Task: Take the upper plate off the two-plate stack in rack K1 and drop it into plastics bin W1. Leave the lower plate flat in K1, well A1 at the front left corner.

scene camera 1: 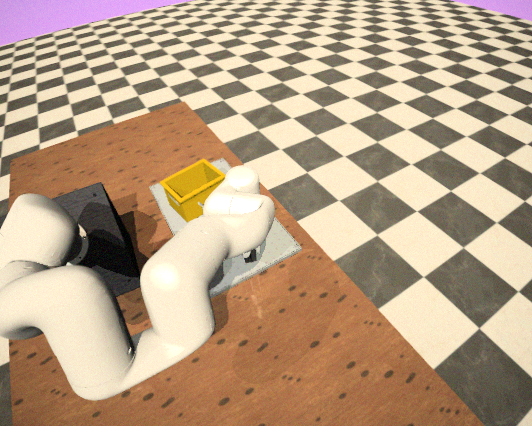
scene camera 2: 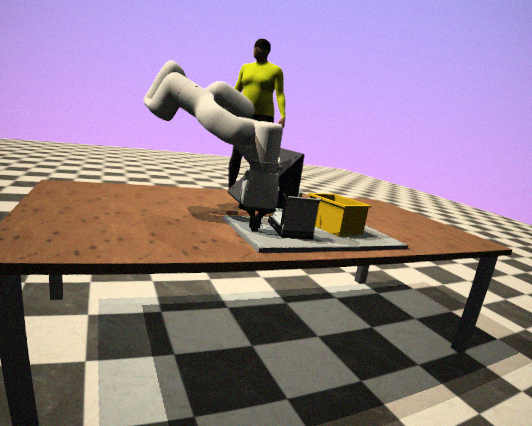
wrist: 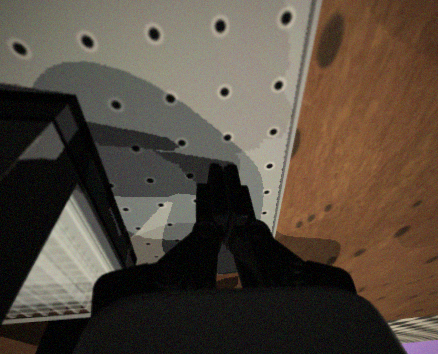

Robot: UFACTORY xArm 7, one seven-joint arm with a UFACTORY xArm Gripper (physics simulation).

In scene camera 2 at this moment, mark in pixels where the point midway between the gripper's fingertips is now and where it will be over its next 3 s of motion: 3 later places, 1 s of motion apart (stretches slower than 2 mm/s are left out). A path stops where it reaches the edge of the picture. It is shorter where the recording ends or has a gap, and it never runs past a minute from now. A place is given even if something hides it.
My gripper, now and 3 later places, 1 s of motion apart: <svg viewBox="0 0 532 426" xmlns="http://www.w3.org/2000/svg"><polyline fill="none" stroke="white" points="253,230 291,208 292,214 293,214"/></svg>
